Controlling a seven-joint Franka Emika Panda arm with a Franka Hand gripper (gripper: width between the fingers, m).
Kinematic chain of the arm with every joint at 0, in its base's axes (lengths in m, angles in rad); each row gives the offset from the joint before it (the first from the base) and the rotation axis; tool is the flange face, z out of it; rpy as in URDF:
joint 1: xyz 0 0 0.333 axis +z
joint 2: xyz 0 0 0 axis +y
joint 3: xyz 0 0 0.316 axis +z
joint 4: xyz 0.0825 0 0 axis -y
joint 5: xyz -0.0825 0 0.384 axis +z
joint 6: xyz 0 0 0 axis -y
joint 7: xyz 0.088 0 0 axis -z
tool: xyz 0 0 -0.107 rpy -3.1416 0 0
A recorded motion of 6 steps. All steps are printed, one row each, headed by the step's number.
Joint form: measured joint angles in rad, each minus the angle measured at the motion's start. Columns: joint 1, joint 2, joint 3, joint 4, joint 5, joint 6, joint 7.
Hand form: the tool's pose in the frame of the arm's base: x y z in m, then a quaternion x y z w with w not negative. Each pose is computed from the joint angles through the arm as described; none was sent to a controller.
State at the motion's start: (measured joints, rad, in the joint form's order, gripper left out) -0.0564 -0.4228 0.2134 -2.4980 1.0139 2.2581 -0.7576
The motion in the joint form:
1: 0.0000 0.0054 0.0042 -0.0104 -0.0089 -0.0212 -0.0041
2: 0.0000 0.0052 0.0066 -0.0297 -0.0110 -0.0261 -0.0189
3: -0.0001 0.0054 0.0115 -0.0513 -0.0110 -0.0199 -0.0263
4: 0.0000 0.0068 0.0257 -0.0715 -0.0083 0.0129 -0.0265
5: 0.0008 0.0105 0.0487 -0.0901 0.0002 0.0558 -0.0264
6: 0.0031 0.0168 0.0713 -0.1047 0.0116 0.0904 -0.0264
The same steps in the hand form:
1: 0.4226 0.0966 0.4485 -0.91848 -0.14831 -0.17788 0.32055
2: 0.4181 0.0967 0.4389 -0.91952 -0.15417 -0.16910 0.31957
3: 0.4136 0.0965 0.4287 -0.92169 -0.15463 -0.16192 0.31679
4: 0.4107 0.0976 0.4199 -0.92545 -0.15084 -0.16236 0.30729
5: 0.4081 0.1016 0.4112 -0.92910 -0.14771 -0.16526 0.29605
6: 0.4055 0.1069 0.4030 -0.93172 -0.14595 -0.16583 0.28826

